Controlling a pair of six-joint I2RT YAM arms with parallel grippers.
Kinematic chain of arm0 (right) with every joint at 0, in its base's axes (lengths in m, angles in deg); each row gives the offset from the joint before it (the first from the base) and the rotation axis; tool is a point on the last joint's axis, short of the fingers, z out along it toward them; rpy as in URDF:
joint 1: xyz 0 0 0.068 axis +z
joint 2: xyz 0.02 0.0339 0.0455 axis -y
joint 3: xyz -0.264 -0.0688 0 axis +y
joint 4: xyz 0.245 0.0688 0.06 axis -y
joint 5: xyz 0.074 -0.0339 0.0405 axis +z
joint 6: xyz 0.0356 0 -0.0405 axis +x
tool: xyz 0 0 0 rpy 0 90 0
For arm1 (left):
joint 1: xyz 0 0 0.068 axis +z
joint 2: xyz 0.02 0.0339 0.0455 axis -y
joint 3: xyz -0.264 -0.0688 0 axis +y
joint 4: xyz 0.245 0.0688 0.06 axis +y
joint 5: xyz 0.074 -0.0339 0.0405 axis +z
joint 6: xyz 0.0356 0 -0.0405 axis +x
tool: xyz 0 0 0 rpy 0 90 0
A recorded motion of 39 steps. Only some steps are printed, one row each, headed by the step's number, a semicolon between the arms.
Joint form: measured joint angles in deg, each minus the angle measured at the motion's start. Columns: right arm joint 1, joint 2, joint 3, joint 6, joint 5, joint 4; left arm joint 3, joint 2, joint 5, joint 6, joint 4, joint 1.
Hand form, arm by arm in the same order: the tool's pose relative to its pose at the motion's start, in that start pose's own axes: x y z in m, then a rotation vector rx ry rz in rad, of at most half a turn. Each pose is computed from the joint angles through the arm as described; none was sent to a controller.
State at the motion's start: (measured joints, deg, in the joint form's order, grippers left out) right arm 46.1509 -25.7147 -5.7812 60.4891 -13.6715 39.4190; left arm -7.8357 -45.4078 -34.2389 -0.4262 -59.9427 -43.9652
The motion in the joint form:
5: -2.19 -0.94 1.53 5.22 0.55 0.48; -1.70 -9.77 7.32 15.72 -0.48 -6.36
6: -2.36 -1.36 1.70 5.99 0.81 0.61; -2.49 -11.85 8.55 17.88 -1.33 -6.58
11: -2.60 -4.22 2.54 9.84 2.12 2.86; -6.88 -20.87 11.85 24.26 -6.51 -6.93
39: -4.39 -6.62 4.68 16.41 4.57 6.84; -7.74 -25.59 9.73 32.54 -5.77 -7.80
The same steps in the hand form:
5: 0.0005 -0.0116 -0.0010 0.0397 -0.0098 0.0713; 0.0222 -0.0055 0.0212 -0.0097 0.0980 0.1764
6: 0.0012 -0.0133 -0.0008 0.0458 -0.0051 0.0822; 0.0244 -0.0032 0.0256 -0.0242 0.1081 0.2105
11: 0.0054 -0.0200 0.0007 0.0603 0.0207 0.1435; 0.0299 0.0088 0.0474 -0.0706 0.1135 0.3269
39: 0.0074 -0.0308 -0.0015 0.0647 0.0322 0.2486; 0.0463 0.0063 0.0540 0.0081 0.1699 0.4300

